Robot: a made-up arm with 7 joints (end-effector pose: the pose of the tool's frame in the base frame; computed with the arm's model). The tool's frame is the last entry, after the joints. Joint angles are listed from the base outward.
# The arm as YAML. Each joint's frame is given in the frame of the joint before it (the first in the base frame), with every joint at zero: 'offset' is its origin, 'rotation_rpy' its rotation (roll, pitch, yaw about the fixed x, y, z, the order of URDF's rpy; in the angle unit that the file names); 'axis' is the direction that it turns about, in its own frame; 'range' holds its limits. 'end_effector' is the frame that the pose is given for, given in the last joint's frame.
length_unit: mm
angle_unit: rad
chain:
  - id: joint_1
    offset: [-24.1, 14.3, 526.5]
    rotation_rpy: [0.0, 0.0, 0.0]
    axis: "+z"
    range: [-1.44, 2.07]
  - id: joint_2
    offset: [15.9, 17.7, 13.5]
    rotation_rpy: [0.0, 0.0, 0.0]
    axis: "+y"
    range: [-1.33, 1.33]
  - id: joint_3
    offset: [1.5, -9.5, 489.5]
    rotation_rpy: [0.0, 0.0, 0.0]
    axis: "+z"
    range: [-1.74, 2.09]
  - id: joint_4
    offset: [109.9, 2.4, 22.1]
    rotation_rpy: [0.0, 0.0, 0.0]
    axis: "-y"
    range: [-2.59, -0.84]
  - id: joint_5
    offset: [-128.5, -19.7, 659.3]
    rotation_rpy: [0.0, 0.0, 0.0]
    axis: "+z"
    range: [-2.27, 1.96]
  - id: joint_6
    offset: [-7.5, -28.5, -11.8]
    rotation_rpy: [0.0, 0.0, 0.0]
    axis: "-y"
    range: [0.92, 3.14]
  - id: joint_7
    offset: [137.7, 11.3, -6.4]
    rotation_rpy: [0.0, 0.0, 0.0]
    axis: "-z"
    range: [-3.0, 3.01]
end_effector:
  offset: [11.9, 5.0, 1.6]
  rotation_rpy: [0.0, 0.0, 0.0]
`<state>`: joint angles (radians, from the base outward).
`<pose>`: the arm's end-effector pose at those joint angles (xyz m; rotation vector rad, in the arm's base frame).
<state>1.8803 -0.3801 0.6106 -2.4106 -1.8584 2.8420 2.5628</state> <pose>-0.6128 0.2760 0.7871 1.2815 -0.4941 1.4740</pose>
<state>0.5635 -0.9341 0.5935 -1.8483 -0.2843 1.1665 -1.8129</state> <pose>-0.1452 0.4857 1.3649 -0.9845 0.1746 2.5002</pose>
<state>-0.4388 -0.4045 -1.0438 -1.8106 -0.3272 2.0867 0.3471</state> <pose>-0.1533 -0.7966 1.2044 -0.2712 -0.4909 -1.7483</pose>
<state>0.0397 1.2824 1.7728 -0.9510 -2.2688 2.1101 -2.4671</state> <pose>0.9018 0.7085 1.0011 1.5520 0.0851 -2.2719</pose>
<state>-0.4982 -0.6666 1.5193 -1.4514 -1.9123 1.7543 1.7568</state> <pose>0.0215 0.9927 1.1472 -0.2468 -2.5851 -0.1633</pose>
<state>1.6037 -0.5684 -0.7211 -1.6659 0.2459 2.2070 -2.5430</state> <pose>0.5774 0.2336 1.4165 0.3974 1.5836 -2.5600</pose>
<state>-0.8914 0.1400 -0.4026 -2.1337 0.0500 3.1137 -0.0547</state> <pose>0.2118 -0.8278 0.8348 -0.5895 -0.6910 -1.1790</pose>
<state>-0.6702 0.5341 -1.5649 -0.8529 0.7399 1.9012 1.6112</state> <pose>0.0257 -0.7869 1.5521 0.0263 1.3107 2.5807</pose>
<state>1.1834 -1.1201 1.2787 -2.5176 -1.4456 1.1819 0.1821</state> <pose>-0.5488 0.4155 0.7600 -1.6126 -2.0041 0.4025</pose>
